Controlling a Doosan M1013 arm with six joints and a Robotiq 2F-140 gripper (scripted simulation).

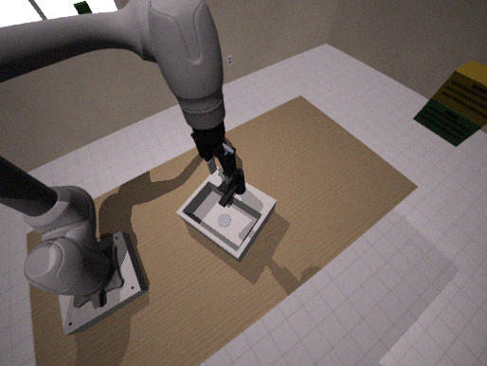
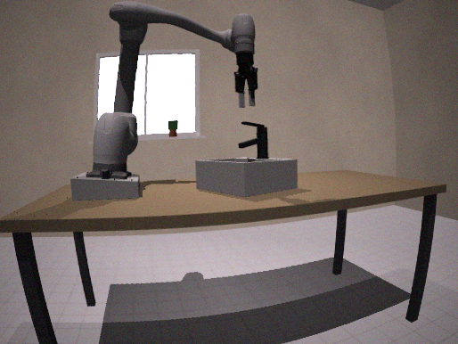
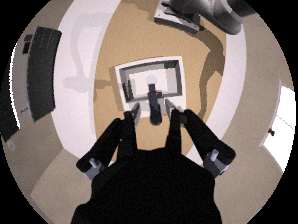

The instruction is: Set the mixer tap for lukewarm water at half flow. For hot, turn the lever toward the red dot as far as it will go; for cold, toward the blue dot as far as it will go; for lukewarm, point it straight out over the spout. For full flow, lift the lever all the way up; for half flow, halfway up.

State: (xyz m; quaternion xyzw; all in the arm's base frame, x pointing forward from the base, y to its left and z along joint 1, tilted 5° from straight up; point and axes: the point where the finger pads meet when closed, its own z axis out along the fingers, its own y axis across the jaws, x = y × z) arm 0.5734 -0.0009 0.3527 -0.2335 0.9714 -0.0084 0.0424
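Right now my hand is 50 mm short of the black mixer tap, 30 mm to the right of it and 150 mm above it. Round my hand: sink basin (30 mm behind, 20 mm to the right, 340 mm below).
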